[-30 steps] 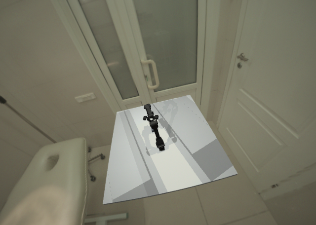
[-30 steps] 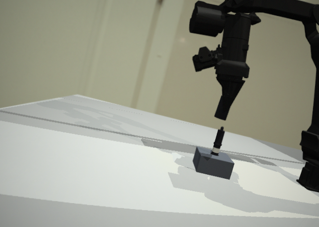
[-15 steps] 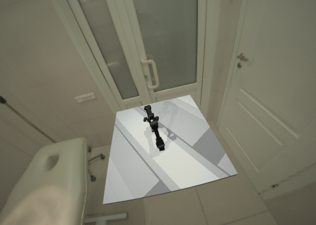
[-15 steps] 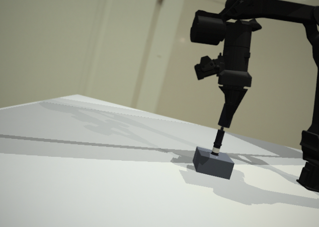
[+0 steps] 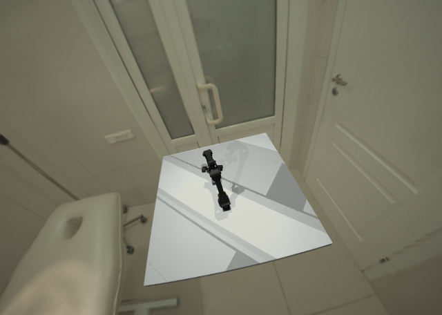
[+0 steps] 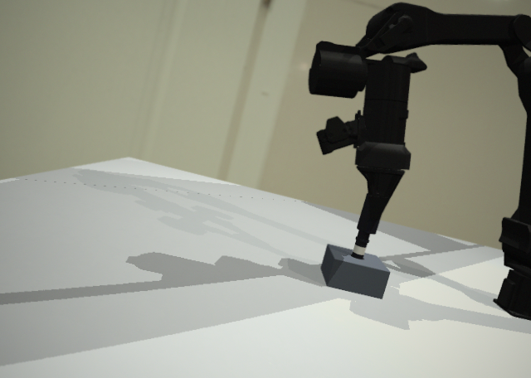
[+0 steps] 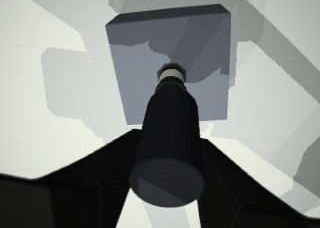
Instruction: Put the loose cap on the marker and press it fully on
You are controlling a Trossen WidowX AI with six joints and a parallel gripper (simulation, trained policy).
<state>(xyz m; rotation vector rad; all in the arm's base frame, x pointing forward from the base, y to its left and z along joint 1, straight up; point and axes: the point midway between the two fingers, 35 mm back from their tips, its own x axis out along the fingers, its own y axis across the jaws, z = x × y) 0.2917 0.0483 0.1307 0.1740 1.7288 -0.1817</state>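
Now: the dark grey holder block 80 mm below my gripper tip and 10 mm ahead of it. From my gripper tip the other things lie so: black cap: 10 mm ahead, 10 mm above.
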